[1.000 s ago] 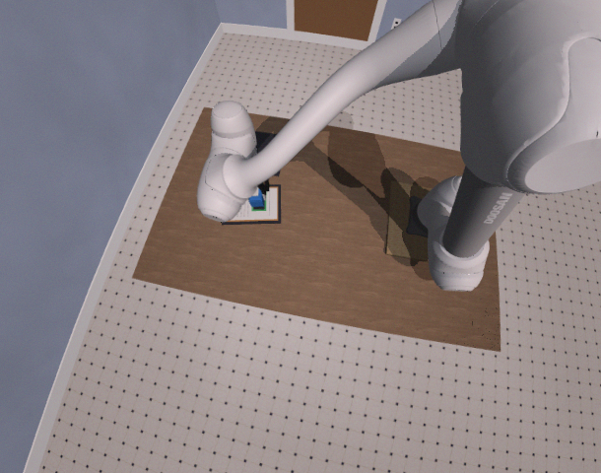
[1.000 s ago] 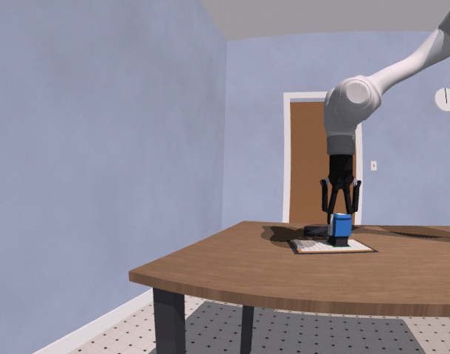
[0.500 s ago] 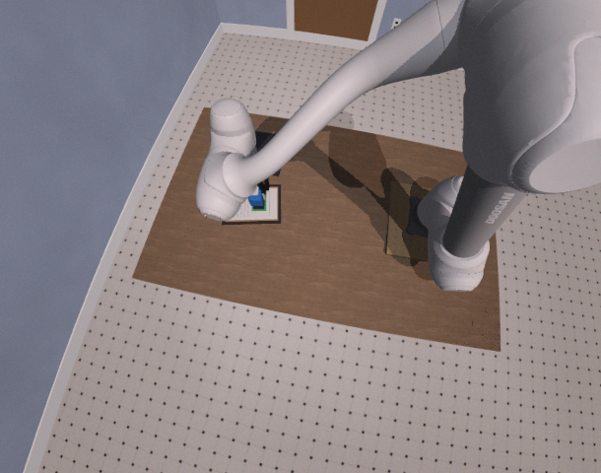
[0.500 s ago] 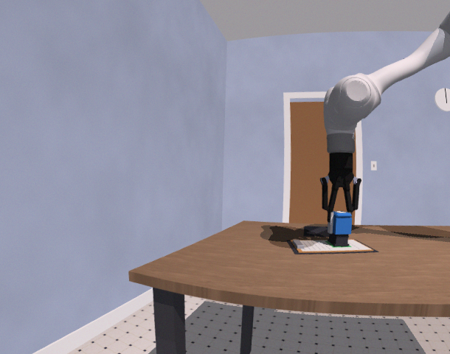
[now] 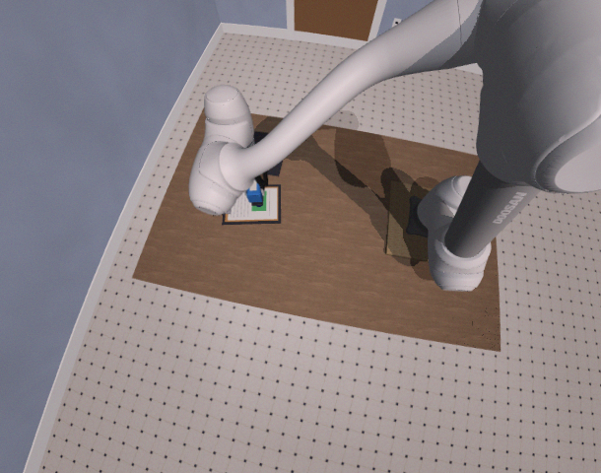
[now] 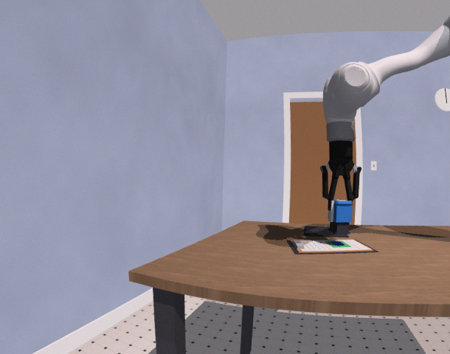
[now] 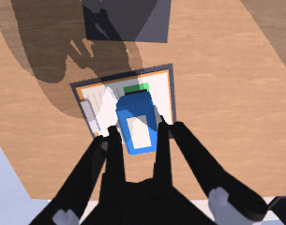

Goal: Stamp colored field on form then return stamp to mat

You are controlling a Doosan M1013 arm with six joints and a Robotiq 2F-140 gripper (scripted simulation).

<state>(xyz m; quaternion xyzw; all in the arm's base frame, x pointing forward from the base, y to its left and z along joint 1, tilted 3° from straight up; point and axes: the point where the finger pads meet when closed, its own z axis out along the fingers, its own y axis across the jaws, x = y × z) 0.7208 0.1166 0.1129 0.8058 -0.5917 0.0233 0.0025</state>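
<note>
My hand is 50 mm short of the dark mat, 250 mm to the left of it and 100 mm above it. From my hand the other things lie so: clipboard form (40 mm ahead, 20 mm to the left, 100 mm below); then blue stamp (20 mm below).
</note>
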